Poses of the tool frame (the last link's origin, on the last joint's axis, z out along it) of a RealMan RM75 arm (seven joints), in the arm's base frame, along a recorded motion.
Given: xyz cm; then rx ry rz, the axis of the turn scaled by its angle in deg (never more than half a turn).
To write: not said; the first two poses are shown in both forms.
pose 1, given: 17.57 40.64 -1.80 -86.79 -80.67 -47.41
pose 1, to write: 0.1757 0.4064 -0.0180 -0.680 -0.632 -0.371 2.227
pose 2, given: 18.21 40.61 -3.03 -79.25 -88.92 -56.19
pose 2, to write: 0.1821 0.4061 -0.0303 -0.602 -0.675 -0.427 2.299
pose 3, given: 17.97 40.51 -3.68 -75.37 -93.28 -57.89
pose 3, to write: 0.1797 0.4051 -0.0368 -0.566 -0.700 -0.435 2.324
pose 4, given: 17.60 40.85 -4.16 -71.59 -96.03 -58.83
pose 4, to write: 0.1760 0.4085 -0.0416 -0.536 -0.720 -0.441 2.329
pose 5, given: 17.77 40.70 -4.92 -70.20 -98.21 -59.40
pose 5, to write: 0.1777 0.4070 -0.0492 -0.522 -0.730 -0.441 2.348
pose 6, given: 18.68 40.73 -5.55 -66.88 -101.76 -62.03
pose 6, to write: 0.1868 0.4073 -0.0555 -0.489 -0.745 -0.454 2.385
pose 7, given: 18.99 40.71 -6.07 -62.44 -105.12 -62.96
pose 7, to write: 0.1899 0.4071 -0.0607 -0.454 -0.764 -0.458 2.400
